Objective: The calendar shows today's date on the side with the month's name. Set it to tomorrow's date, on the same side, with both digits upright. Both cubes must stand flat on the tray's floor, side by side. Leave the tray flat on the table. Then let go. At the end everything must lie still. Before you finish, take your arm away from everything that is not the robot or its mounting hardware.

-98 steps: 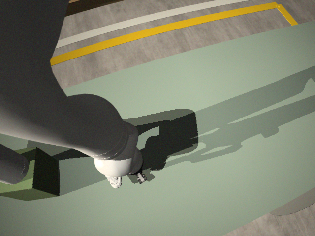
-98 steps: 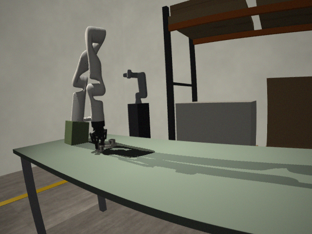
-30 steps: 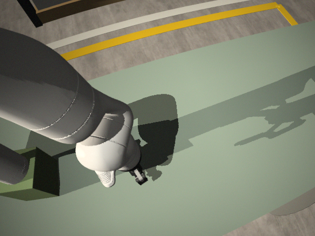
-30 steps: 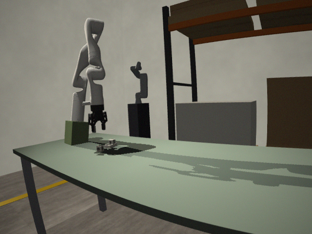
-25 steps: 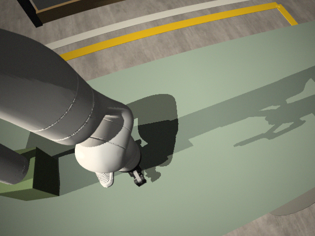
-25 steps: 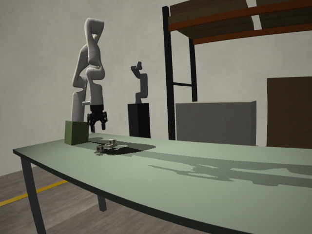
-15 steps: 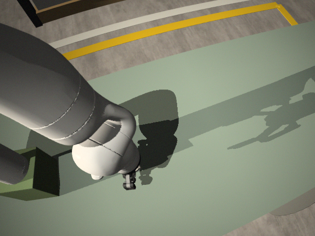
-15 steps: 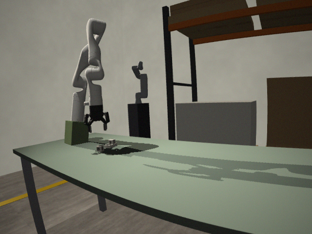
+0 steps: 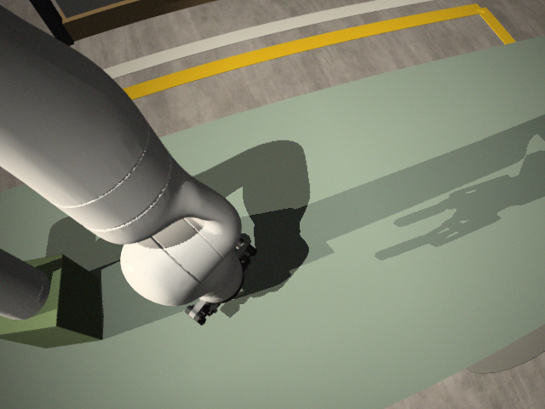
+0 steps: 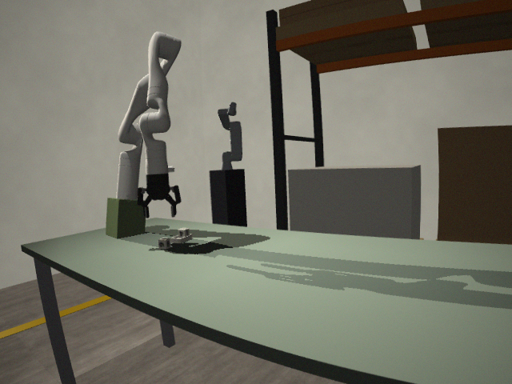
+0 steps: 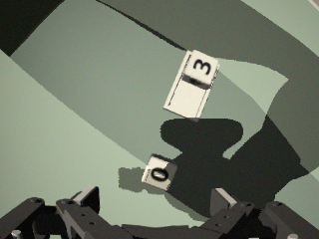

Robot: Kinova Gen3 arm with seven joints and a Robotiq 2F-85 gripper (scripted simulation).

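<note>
Right now the white cube is 10 mm to the left of my hand and 100 mm below it. From my hand the other things lie so: white tray (50 mm behind, 100 mm to the left, 100 mm below).
</note>
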